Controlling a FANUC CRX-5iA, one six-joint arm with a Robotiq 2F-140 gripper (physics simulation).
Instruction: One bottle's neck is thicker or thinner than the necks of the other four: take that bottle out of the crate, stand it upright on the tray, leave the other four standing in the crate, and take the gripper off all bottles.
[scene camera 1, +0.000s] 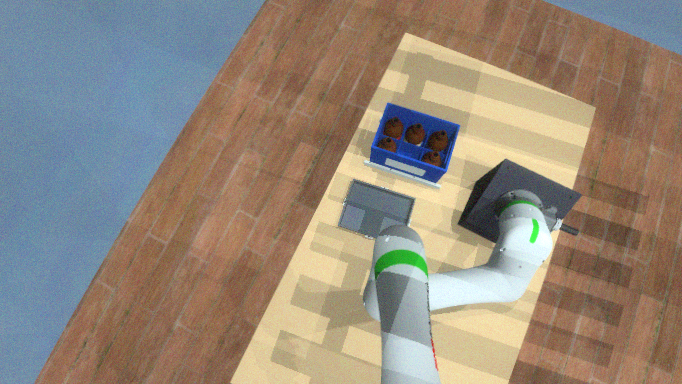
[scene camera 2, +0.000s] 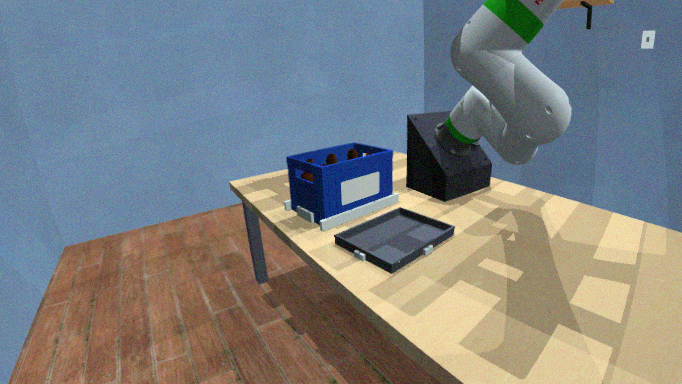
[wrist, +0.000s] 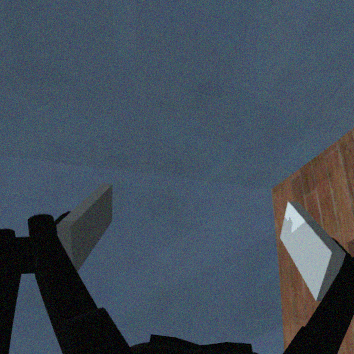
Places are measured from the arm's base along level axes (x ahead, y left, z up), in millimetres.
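Pixels of known places: gripper, fingertip midpoint: (wrist: 197, 211); arm's base, origin of the base link: (scene camera 1: 517, 209) (scene camera 2: 451, 140).
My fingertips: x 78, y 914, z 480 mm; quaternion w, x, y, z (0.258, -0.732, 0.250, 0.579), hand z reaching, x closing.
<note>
Ahead of a thing's pixels: the offset from my fingertips to its middle. "spot": to the spot under its first point. Level surfaces: height alone.
A blue crate {dx +331, dy -1020, dz -568 mm} (scene camera 1: 408, 169) (scene camera 2: 306, 192) stands on the table. Brown bottles stand upright in it: three in the back row, left (scene camera 1: 393, 128), middle (scene camera 1: 415, 134) and right (scene camera 1: 438, 141), and two in the front row, left (scene camera 1: 387, 145) and right (scene camera 1: 432, 160). The front middle compartment holds no bottle. Neck thickness is too small to compare here. The dark tray {spot: dx +355, dy -807, dz -651 mm} (scene camera 1: 382, 197) (scene camera 2: 395, 235) lies in front of the crate and bears no bottle; the arm covers its near right corner in scene camera 1. My gripper (wrist: 197, 211) is open and empty, facing wall and floor, away from the crate.
The arm's dark pedestal (scene camera 1: 500, 185) (scene camera 2: 425, 165) stands right of the crate. Pale strips {spot: dx +320, dy -918, dz -627 mm} (scene camera 1: 402, 174) (scene camera 2: 360, 212) run along the crate's foot. Small pale blocks {spot: dx +483, dy -722, dz -643 mm} (scene camera 2: 360, 255) touch the tray's sides. The white arm (scene camera 1: 475, 287) (scene camera 2: 530, 95) reaches above the table {dz -656 mm} (scene camera 1: 525, 115) (scene camera 2: 550, 250).
</note>
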